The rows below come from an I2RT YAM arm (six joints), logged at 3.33 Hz.
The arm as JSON. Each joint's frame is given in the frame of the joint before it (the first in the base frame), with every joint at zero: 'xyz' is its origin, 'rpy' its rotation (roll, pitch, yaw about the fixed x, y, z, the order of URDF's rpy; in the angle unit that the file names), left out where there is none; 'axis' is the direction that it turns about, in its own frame. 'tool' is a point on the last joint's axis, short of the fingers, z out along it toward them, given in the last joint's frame.
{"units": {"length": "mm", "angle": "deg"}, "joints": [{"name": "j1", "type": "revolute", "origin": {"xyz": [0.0, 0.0, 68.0], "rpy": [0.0, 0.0, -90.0]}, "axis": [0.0, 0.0, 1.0]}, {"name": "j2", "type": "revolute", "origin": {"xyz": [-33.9, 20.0, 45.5], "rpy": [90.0, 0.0, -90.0]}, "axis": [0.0, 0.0, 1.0]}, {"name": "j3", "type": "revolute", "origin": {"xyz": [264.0, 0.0, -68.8], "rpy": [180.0, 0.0, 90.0]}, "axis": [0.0, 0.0, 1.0]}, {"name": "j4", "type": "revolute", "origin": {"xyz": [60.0, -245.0, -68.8], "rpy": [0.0, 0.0, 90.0]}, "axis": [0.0, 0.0, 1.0]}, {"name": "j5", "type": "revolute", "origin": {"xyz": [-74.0, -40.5, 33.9], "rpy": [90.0, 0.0, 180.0]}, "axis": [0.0, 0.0, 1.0]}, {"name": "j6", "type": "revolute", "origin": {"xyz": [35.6, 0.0, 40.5], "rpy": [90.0, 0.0, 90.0]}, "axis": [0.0, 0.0, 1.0]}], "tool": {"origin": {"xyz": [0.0, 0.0, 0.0], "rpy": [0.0, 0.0, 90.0]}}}
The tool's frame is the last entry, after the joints.
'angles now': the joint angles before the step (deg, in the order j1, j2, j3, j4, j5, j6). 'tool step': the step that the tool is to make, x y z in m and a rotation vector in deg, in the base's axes. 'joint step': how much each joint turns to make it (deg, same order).
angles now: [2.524, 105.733, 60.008, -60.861, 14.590, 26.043]
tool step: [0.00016, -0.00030, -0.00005, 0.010, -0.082, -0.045]
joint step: [-0.064, 0.000, -0.001, 0.088, -0.001, -0.021]
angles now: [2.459, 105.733, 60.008, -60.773, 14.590, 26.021]
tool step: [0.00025, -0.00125, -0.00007, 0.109, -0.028, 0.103]
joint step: [-0.262, 0.000, 0.000, 0.131, 0.000, -0.394]
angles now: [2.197, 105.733, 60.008, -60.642, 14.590, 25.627]
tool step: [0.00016, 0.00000, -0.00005, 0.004, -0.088, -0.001]
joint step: [-0.001, 0.000, 0.000, 0.089, -0.001, -0.001]
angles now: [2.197, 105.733, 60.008, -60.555, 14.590, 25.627]
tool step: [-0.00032, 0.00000, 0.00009, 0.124, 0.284, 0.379]
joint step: [0.000, 0.000, 0.000, -0.174, -0.022, -0.415]
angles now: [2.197, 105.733, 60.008, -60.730, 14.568, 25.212]
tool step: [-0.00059, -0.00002, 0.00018, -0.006, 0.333, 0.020]
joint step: [0.000, 0.000, 0.001, -0.328, -0.001, -0.021]
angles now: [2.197, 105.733, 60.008, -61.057, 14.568, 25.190]
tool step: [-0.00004, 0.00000, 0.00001, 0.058, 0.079, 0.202]
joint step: [0.000, 0.000, 0.000, -0.021, 0.000, -0.218]
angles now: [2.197, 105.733, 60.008, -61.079, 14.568, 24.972]
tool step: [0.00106, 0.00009, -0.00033, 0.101, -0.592, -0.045]
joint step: [-0.001, -0.001, -0.001, 0.590, -0.088, 0.021]
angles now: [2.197, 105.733, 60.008, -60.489, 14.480, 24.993]
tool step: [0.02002, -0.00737, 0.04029, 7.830, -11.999, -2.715]
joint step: [-2.471, -5.115, 5.049, 2.186, -7.541, -1.092]
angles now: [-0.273, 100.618, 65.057, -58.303, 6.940, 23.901]
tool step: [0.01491, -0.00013, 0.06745, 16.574, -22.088, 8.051]
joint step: [-2.077, -9.004, 4.590, 8.043, -18.098, -7.869]
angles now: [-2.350, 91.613, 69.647, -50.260, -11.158, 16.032]
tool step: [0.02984, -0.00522, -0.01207, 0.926, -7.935, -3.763]
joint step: [-0.676, 3.912, -0.023, 12.481, -0.043, 3.411]
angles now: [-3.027, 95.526, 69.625, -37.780, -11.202, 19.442]
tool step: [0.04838, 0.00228, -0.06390, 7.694, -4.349, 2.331]
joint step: [0.000, 13.485, 0.044, 17.856, -8.064, 1.792]
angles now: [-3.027, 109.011, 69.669, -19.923, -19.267, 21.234]
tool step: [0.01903, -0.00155, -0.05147, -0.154, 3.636, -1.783]
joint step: [0.021, 9.791, 1.923, 4.721, 1.180, 1.485]
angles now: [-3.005, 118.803, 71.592, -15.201, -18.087, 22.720]
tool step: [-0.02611, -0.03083, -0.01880, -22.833, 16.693, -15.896]
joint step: [-2.318, 1.335, 0.001, -13.574, 27.125, 4.503]
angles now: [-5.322, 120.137, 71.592, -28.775, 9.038, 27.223]
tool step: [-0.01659, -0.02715, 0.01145, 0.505, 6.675, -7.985]
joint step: [-4.328, -1.398, 1.421, -10.097, 0.939, 3.606]
